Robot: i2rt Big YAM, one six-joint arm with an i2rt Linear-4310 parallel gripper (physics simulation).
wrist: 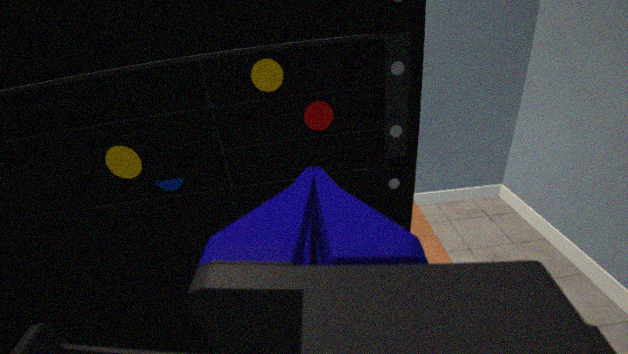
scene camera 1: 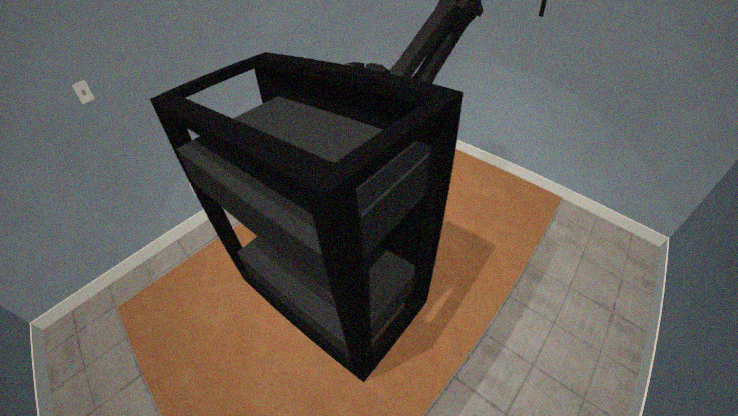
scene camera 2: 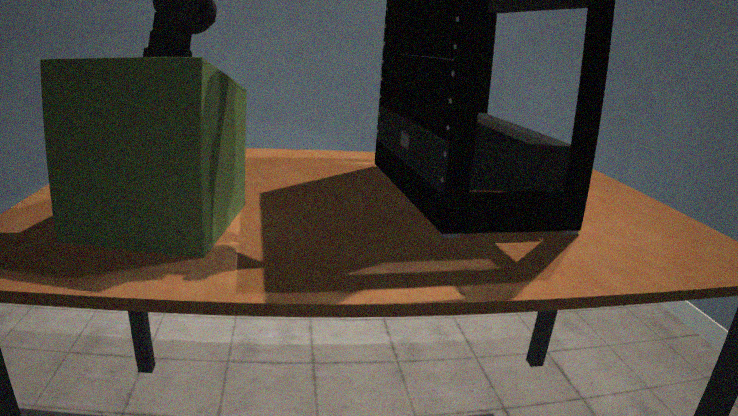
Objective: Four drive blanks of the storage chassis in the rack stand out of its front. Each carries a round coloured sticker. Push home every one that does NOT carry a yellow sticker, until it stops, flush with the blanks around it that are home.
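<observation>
In the wrist view the chassis front is very dark. A yellow sticker is at the upper middle. A red sticker is lower and to its right. Another yellow sticker is at the left, and a blue sticker beside it shows its lower part, its upper part hidden. How far each blank stands out is too dark to tell. My gripper is shut and empty, its blue fingertips below the red sticker in the wrist view; contact cannot be told. The rack hides the chassis front in the first scene view.
A green block stands left of the rack on the wooden table, with part of the dark arm above it. The rack's right post with round screws borders the blanks in the wrist view.
</observation>
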